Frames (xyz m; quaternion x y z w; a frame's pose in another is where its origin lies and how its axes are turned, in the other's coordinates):
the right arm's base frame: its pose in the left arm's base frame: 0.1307 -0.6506 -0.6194 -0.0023 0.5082 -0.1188 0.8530
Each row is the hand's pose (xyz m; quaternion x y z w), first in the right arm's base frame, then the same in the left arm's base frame.
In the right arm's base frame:
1: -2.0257 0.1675 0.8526 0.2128 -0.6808 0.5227 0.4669
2: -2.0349 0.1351 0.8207 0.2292 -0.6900 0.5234 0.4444
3: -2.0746 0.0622 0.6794 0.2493 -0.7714 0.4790 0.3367
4: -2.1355 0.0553 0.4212 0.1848 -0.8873 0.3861 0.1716
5: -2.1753 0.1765 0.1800 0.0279 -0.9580 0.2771 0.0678
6: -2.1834 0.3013 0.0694 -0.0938 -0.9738 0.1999 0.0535
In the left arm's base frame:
1: -0.0183 -0.1721 1.5271 0.3652 -0.3675 0.2838 0.8068
2: -0.0566 -0.1980 1.5237 0.3785 -0.3887 0.2788 0.7924
3: -0.2119 -0.2442 1.4988 0.3637 -0.5154 0.2437 0.7367
4: -0.4650 -0.2083 1.4276 0.2480 -0.6907 0.2171 0.6436
5: -0.6681 -0.0542 1.3304 0.0507 -0.7854 0.2163 0.5777
6: -0.7427 0.0817 1.2684 -0.0942 -0.7919 0.2141 0.5641

